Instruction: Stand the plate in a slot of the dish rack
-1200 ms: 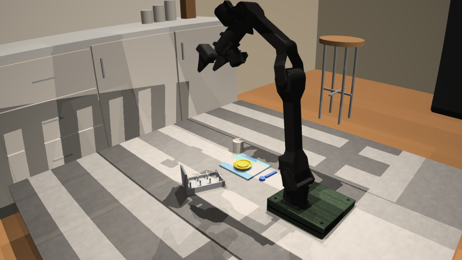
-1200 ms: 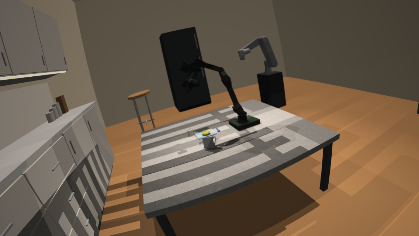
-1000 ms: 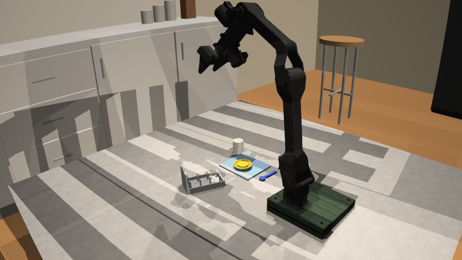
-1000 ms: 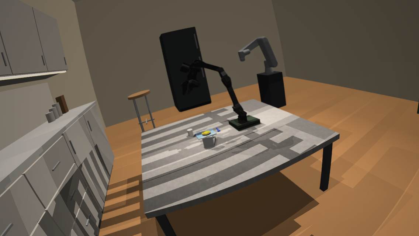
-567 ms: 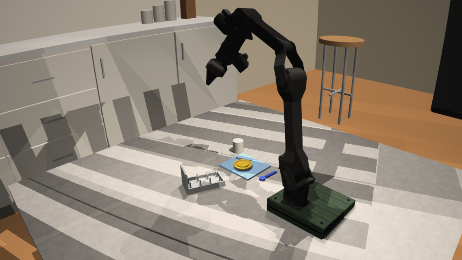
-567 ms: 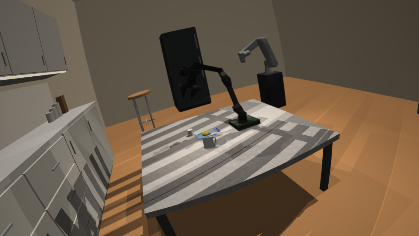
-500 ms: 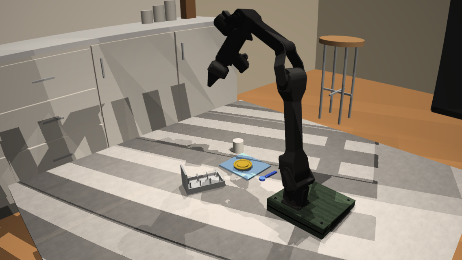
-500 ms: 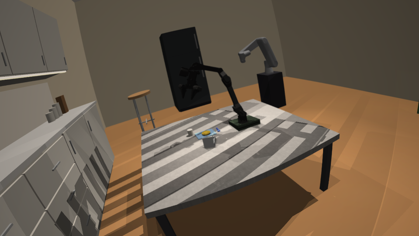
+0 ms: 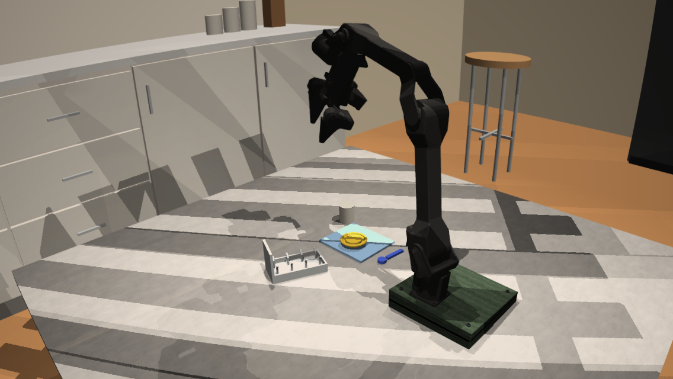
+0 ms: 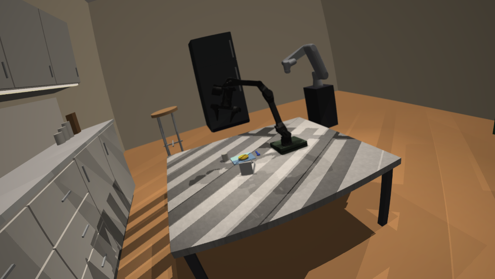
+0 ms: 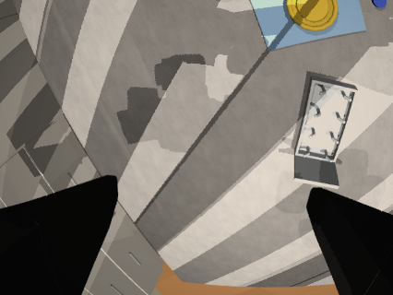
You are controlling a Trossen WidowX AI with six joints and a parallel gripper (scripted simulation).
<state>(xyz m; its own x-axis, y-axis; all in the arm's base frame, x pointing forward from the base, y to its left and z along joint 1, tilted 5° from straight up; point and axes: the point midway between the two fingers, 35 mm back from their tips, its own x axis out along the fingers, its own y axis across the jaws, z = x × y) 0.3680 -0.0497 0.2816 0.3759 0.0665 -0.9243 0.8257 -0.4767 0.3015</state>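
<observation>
Now: gripper tip 8 cm past the yellow plate, 4 cm to the left of it and 28 cm above it. From my gripper tip the other things lie so: dish rack (5 cm behind, 14 cm to the left, 28 cm below); grey cup (2 cm ahead, 13 cm to the right, 27 cm below); light blue mat (8 cm behind, 5 cm to the right, 30 cm below).
</observation>
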